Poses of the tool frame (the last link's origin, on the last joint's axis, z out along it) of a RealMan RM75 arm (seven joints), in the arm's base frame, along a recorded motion.
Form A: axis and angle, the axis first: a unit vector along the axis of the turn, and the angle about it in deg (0 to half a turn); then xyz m.
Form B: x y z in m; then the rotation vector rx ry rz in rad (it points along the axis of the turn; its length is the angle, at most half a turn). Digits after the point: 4 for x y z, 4 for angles.
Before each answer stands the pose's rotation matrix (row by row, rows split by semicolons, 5 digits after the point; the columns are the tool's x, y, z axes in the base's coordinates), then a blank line. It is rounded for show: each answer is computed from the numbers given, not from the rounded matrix.
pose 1, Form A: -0.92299, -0.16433, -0.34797, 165.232, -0.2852, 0.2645, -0.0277
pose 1, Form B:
0.70872 0.38704 0.58985; 0.20964 -0.91385 0.34775; 0.67363 -0.12280 -0.72880

-0.2852, 0.2645, -0.0277, -2.6618, -0.4739, -1.0035
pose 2, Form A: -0.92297, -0.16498, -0.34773, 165.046, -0.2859, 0.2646, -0.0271
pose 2, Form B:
0.70875 0.38911 0.58844; 0.20965 -0.91262 0.35096; 0.67359 -0.12537 -0.72840

-0.2859, 0.2646, -0.0271, -2.6587, -0.4752, -1.0017
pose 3, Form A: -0.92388, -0.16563, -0.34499, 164.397, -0.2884, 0.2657, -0.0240
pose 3, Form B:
0.71250 0.39320 0.58116; 0.20761 -0.90929 0.36067; 0.67026 -0.13632 -0.72950

-0.2884, 0.2657, -0.0240, -2.6509, -0.4752, -0.9899
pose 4, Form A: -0.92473, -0.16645, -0.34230, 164.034, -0.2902, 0.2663, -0.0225
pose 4, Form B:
0.71584 0.39606 0.57507; 0.20775 -0.90708 0.36612; 0.66664 -0.14261 -0.73161

-0.2902, 0.2663, -0.0225, -2.6474, -0.4765, -0.9800
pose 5, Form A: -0.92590, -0.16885, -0.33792, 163.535, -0.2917, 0.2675, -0.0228
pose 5, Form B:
0.72045 0.40205 0.56508; 0.21049 -0.90314 0.37421; 0.66079 -0.15065 -0.73529

-0.2917, 0.2675, -0.0228, -2.6427, -0.4819, -0.9645
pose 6, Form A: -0.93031, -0.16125, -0.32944, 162.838, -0.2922, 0.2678, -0.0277
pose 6, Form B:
0.73693 0.39055 0.55173; 0.19613 -0.90463 0.37839; 0.64689 -0.17063 -0.74325

-0.2922, 0.2678, -0.0277, -2.6440, -0.4583, -0.9363
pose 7, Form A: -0.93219, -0.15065, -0.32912, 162.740, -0.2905, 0.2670, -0.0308
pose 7, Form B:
0.74387 0.37220 0.55509; 0.17689 -0.91060 0.37352; 0.64449 -0.17966 -0.74320

-0.2905, 0.2670, -0.0308, -2.6478, -0.4279, -0.9348
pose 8, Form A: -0.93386, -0.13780, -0.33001, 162.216, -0.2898, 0.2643, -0.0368
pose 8, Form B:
0.75032 0.35202 0.55956; 0.15043 -0.91514 0.37401; 0.64373 -0.19645 -0.73960

-0.2898, 0.2643, -0.0368, -2.6440, -0.3901, -0.9343
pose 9, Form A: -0.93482, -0.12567, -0.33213, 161.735, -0.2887, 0.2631, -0.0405
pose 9, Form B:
0.75414 0.33313 0.56594; 0.12495 -0.91883 0.37436; 0.64471 -0.21161 -0.73455

-0.2887, 0.2631, -0.0405, -2.6388, -0.3547, -0.9375
